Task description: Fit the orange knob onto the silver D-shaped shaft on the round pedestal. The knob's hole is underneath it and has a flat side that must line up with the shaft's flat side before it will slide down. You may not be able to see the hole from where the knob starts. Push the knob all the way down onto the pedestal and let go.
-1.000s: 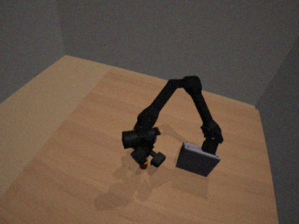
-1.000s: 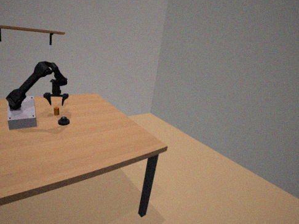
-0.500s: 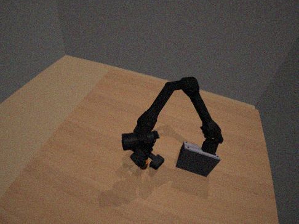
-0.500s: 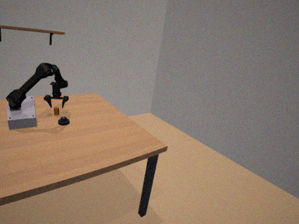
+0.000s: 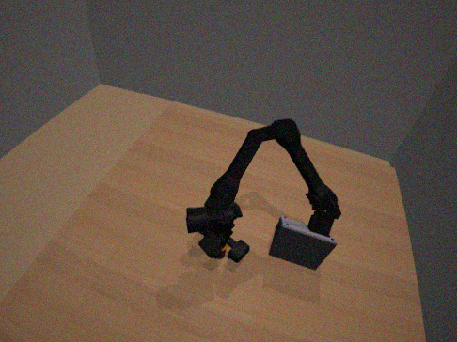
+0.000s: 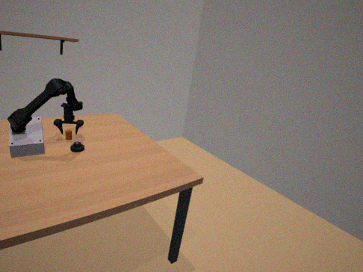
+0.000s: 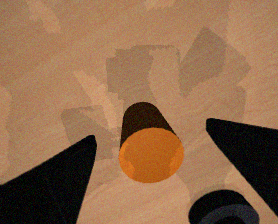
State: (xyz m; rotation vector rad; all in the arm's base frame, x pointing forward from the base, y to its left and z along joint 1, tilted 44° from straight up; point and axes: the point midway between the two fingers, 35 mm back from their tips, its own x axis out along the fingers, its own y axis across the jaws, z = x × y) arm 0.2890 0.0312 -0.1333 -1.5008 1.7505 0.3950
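Now: the orange knob 10 mm behind my gripper tip and 10 mm above it. Also, from my gripper tip: round pedestal (20 mm ahead, 180 mm to the right).
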